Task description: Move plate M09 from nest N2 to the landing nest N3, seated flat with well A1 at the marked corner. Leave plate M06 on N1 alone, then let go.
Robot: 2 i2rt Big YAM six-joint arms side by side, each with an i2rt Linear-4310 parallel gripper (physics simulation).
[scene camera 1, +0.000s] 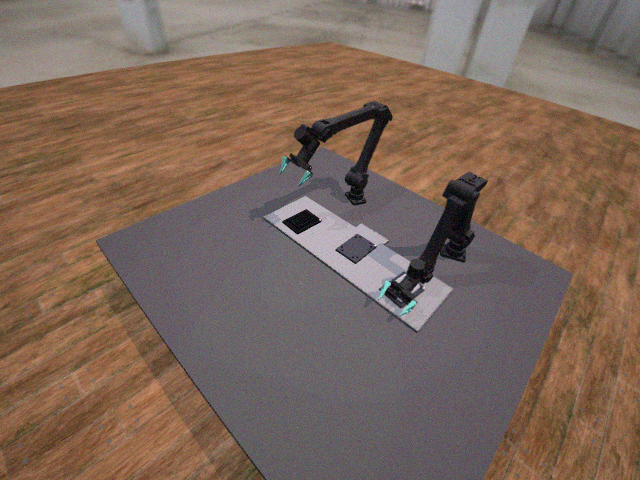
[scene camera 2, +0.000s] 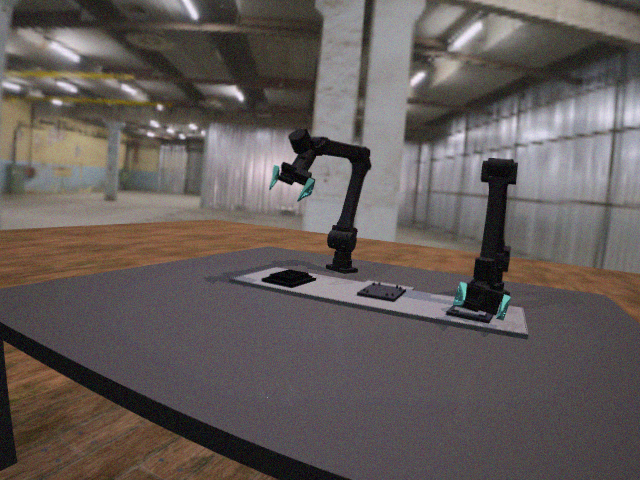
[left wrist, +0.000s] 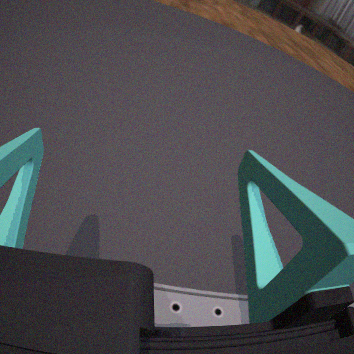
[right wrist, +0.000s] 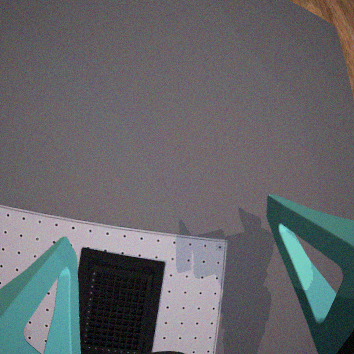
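Note:
A black plate [scene camera 1: 301,221] [scene camera 2: 289,277] [right wrist: 120,310] sits on the board's left end. A dark nest with small pegs [scene camera 1: 356,248] [scene camera 2: 381,291] stands bare in the middle. A pale plate [scene camera 2: 471,312] lies in the dark nest at the right, largely hidden by my left gripper. Plate labels and the A1 mark cannot be read. My left gripper [scene camera 1: 391,306] [scene camera 2: 478,312] [left wrist: 142,148] is open, low over the pale plate, with its fingers spread toward either side; the plate does not show in the left wrist view. My right gripper [scene camera 1: 290,179] [scene camera 2: 284,194] [right wrist: 168,227] is open and empty, high above the board's left end.
The pale perforated board [scene camera 1: 434,304] [scene camera 2: 330,290] [left wrist: 197,300] [right wrist: 190,300] carries the nests in a row on the grey table top [scene camera 1: 310,361] [scene camera 2: 310,387]. A small pale tab [scene camera 1: 372,233] juts from the board behind the middle nest. The arm bases stand behind the board.

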